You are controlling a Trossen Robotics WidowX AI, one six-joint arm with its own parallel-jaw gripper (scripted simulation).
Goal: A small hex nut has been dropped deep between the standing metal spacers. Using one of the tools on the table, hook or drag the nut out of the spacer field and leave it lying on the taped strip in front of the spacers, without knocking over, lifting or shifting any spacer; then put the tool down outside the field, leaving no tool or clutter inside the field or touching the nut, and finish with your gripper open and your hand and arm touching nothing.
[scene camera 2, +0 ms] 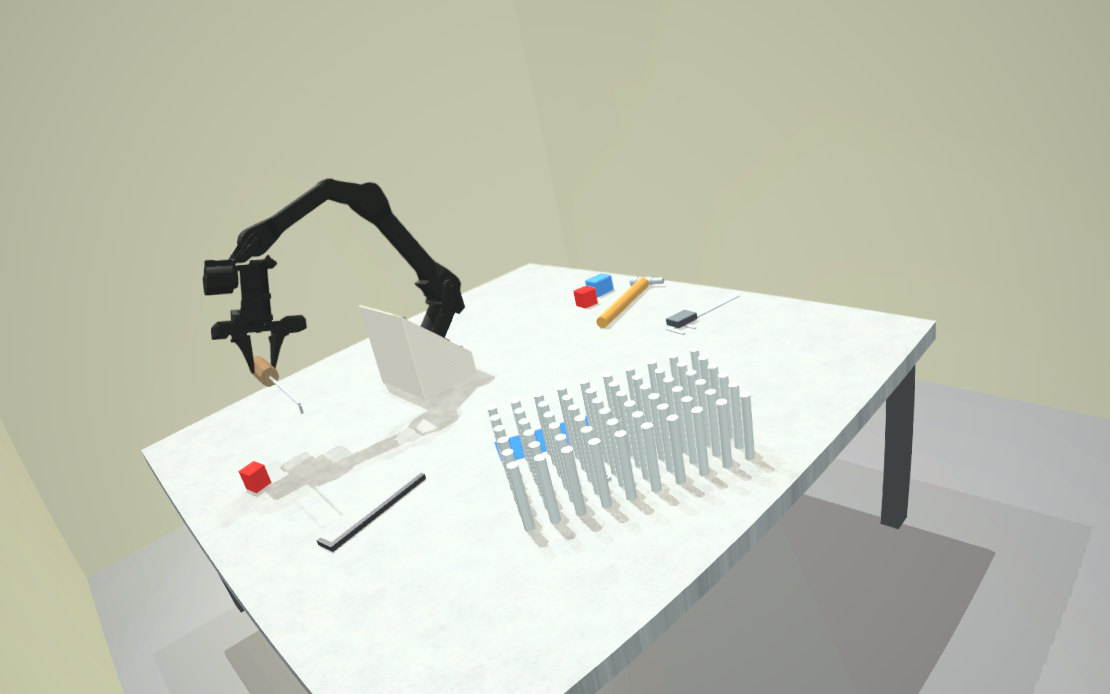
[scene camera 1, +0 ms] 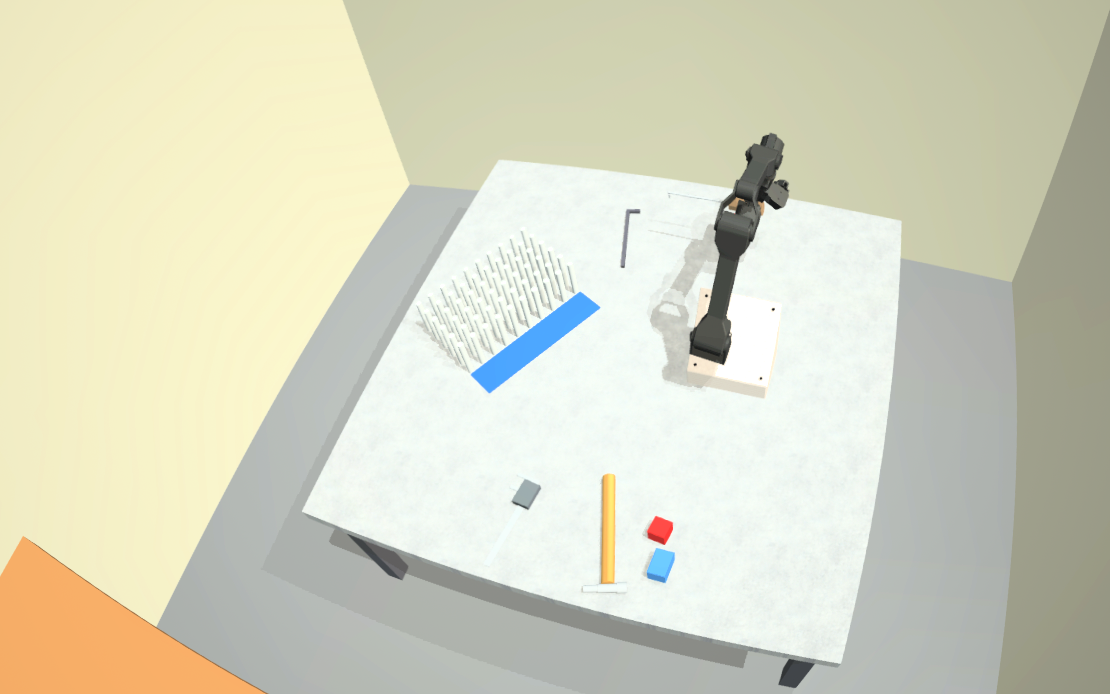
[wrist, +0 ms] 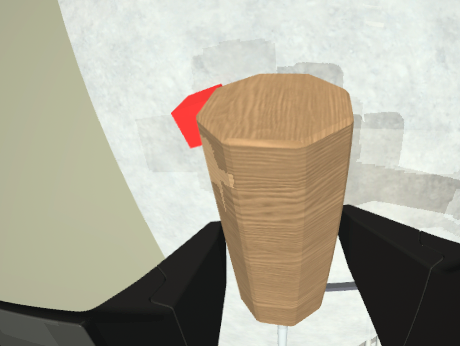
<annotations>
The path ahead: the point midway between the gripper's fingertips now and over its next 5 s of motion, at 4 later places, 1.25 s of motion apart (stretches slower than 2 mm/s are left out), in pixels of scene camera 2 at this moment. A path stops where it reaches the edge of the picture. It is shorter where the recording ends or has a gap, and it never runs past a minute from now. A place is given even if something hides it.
My gripper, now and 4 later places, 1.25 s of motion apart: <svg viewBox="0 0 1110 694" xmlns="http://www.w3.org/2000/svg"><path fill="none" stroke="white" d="M263 372L299 336L370 313L445 301L507 296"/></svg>
</annotations>
